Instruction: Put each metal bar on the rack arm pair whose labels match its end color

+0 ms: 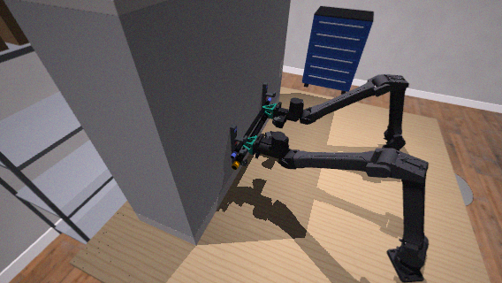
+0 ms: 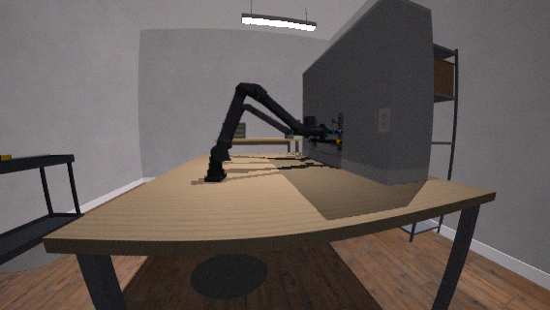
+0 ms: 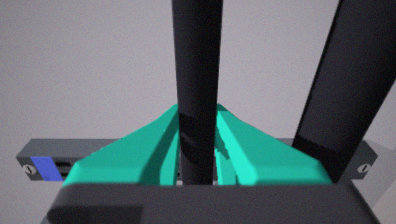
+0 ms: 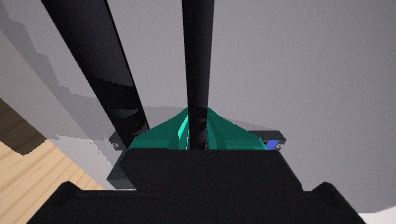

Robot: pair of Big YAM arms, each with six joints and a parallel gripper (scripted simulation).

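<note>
Now: the blue-ended bar 15 cm to the right of my left hand and 1 cm behind it. From my left hand the other things lie so: orange-ended bar: 15 cm to the right, 7 cm below, 1 cm behind; grey wall block: 20 cm above, 18 cm to the right, 17 cm ahead.
</note>
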